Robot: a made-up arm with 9 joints.
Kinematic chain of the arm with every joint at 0, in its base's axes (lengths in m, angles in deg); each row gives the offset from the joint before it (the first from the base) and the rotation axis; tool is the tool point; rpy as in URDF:
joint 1: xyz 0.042 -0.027 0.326 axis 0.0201 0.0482 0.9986
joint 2: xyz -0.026 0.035 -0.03 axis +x
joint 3: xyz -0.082 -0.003 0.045 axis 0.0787 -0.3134 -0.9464
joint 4: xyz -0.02 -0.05 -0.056 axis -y
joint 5: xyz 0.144 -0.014 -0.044 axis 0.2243 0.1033 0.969
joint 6: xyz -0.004 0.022 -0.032 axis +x
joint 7: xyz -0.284 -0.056 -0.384 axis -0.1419 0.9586 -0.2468
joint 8: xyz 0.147 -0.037 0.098 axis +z
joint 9: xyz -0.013 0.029 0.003 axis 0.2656 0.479 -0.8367
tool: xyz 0.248 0.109 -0.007 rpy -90 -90 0
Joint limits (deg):
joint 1: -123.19..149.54
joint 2: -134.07..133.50
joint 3: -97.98..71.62
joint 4: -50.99..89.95
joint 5: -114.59..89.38
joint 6: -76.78..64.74
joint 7: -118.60..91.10
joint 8: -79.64..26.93
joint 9: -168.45..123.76
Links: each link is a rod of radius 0.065 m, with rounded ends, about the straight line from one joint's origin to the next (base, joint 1, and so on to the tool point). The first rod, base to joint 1, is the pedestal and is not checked.
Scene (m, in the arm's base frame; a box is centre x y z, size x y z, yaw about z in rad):
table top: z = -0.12
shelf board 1: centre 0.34 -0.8 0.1 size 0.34 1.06 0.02 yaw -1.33
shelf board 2: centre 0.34 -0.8 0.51 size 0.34 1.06 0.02 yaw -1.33
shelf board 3: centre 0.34 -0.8 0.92 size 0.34 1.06 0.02 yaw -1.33
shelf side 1: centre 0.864 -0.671 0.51 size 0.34 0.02 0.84 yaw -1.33
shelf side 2: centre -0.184 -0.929 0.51 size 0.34 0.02 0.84 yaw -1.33
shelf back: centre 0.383 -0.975 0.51 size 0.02 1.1 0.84 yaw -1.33
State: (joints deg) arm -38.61 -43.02 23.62 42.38 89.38 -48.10 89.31 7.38 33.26
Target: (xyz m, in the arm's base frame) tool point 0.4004 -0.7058 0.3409
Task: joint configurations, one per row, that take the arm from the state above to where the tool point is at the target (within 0.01 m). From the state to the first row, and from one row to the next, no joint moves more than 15 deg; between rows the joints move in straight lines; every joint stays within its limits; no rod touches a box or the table.
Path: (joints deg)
1: -40.74 -43.55 28.25 45.60 88.59 -49.02 76.38 10.69 28.76
2: -42.88 -44.09 32.87 48.83 87.80 -49.94 63.45 14.00 24.27
3: -45.01 -44.62 37.50 52.05 87.00 -50.86 50.52 17.30 19.77
4: -40.14 -43.39 29.62 50.83 88.19 -45.53 39.01 18.67 15.23
5: -35.27 -42.16 21.74 49.61 89.38 -40.20 27.50 20.04 10.68
6: -35.05 -41.16 19.44 46.44 89.38 -40.25 39.80 18.01 14.90
7: -34.84 -40.17 17.13 43.27 89.38 -40.30 52.10 15.99 19.12
8: -34.62 -39.17 14.83 40.10 89.38 -40.34 64.40 13.97 23.34
9: -34.41 -38.17 12.53 36.93 89.38 -40.39 76.70 11.94 27.56

